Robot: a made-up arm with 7 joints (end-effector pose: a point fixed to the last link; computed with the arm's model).
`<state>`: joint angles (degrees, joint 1 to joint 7).
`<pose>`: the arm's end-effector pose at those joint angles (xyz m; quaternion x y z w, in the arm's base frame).
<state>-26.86 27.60 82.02 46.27 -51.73 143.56 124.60</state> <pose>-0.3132 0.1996 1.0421 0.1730 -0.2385 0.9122 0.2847</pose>
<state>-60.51 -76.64 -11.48 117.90 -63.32 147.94 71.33</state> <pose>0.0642 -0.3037 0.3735 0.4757 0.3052 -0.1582 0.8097</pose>
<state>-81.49 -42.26 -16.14 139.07 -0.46 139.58 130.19</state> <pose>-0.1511 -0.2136 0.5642 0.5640 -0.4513 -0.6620 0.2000</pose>
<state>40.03 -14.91 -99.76 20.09 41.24 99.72 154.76</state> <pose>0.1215 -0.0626 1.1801 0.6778 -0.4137 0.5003 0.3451</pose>
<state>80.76 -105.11 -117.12 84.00 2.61 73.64 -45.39</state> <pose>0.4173 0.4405 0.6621 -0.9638 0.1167 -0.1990 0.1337</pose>
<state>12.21 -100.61 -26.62 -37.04 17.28 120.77 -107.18</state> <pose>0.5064 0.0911 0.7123 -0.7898 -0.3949 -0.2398 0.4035</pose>
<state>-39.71 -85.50 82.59 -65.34 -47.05 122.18 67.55</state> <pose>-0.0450 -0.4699 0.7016 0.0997 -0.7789 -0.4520 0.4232</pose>
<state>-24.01 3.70 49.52 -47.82 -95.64 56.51 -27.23</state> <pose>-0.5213 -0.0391 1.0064 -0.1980 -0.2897 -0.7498 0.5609</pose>
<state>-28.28 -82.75 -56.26 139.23 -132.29 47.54 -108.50</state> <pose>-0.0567 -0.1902 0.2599 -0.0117 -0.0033 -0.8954 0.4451</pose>
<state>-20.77 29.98 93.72 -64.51 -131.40 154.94 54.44</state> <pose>-0.4710 -0.2048 0.7916 -0.1950 -0.9313 -0.2968 0.0810</pose>
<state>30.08 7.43 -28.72 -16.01 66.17 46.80 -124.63</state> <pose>-0.1501 -0.1679 1.2562 -0.6447 -0.6418 -0.2489 0.3325</pose>
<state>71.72 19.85 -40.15 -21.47 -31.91 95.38 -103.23</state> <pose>-0.2422 -0.3268 1.0057 -0.3959 -0.2297 -0.7935 0.4012</pose>
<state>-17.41 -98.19 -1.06 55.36 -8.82 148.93 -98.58</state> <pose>0.3994 -0.2400 0.3610 -0.8611 0.1156 0.0654 0.4907</pose>
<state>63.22 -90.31 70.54 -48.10 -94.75 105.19 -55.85</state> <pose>0.4670 0.2432 0.8470 -0.6817 -0.3003 0.0184 0.6669</pose>
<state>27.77 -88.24 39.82 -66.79 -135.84 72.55 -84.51</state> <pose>0.4009 0.0942 1.0093 -0.8648 0.3838 -0.3173 0.0643</pose>
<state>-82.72 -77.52 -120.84 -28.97 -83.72 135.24 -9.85</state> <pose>0.1213 -0.4627 0.4754 0.6657 -0.4231 -0.5868 0.1830</pose>
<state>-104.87 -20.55 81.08 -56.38 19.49 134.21 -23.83</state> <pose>-0.3825 -0.0115 0.9865 0.1405 0.9003 0.3838 0.1498</pose>
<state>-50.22 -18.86 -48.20 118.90 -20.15 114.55 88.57</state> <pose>-0.1030 -0.3569 0.7583 0.3054 -0.1797 -0.6971 0.6233</pose>
